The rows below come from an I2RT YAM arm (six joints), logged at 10 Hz.
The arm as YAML. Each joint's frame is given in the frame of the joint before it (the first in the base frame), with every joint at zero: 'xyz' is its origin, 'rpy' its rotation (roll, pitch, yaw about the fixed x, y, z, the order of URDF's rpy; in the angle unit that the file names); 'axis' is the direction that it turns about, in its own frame. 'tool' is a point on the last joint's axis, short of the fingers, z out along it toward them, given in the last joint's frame.
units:
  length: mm
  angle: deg
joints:
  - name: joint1
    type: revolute
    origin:
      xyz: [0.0, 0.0, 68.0]
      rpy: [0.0, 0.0, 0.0]
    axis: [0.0, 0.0, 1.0]
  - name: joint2
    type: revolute
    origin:
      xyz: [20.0, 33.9, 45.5]
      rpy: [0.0, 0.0, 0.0]
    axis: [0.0, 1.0, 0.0]
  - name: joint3
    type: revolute
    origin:
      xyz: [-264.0, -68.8, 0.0]
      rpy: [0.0, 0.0, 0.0]
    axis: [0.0, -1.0, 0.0]
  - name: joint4
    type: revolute
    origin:
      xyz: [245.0, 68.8, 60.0]
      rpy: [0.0, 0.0, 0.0]
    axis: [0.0, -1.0, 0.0]
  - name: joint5
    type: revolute
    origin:
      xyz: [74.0, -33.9, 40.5]
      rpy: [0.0, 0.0, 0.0]
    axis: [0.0, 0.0, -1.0]
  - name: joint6
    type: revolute
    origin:
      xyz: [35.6, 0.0, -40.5]
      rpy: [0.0, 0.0, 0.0]
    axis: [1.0, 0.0, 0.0]
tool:
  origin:
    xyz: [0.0, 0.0, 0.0]
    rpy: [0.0, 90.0, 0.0]
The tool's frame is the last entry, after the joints.
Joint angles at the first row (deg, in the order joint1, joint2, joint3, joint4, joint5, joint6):
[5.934 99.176 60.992 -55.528 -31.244 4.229]
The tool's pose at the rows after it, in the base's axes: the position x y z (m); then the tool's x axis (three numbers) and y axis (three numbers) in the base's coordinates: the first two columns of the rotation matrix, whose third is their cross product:
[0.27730 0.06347 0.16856 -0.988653 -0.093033 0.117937 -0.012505 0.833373 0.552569]
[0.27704 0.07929 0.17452 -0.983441 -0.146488 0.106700 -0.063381 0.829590 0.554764]
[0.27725 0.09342 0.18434 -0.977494 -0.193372 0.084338 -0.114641 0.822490 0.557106]
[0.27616 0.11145 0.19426 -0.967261 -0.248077 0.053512 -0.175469 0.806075 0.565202]
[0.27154 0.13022 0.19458 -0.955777 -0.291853 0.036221 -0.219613 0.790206 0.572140]
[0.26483 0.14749 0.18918 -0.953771 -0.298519 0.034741 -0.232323 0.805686 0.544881]
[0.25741 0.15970 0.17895 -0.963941 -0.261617 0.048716 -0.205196 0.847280 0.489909]
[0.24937 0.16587 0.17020 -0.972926 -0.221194 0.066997 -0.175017 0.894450 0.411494]
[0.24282 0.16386 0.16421 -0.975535 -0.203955 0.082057 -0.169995 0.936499 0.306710]
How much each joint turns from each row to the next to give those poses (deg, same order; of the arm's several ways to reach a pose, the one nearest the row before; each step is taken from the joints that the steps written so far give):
[2.930 -0.175 0.263 -1.158 -2.908 -0.043]
[3.124 -0.022 1.463 -0.809 -0.065 0.042]
[2.710 -0.371 1.990 -1.072 0.000 0.000]
[3.388 -0.350 1.967 -0.371 -0.372 0.263]
[3.651 0.021 0.065 1.727 -0.371 1.312]
[3.715 0.001 -1.159 3.170 2.011 3.825]
[3.083 0.109 -2.098 3.672 3.803 5.683]
[2.294 0.045 -1.747 1.442 4.874 4.481]
[0.983 -0.001 -1.094 -1.354 5.857 1.267]

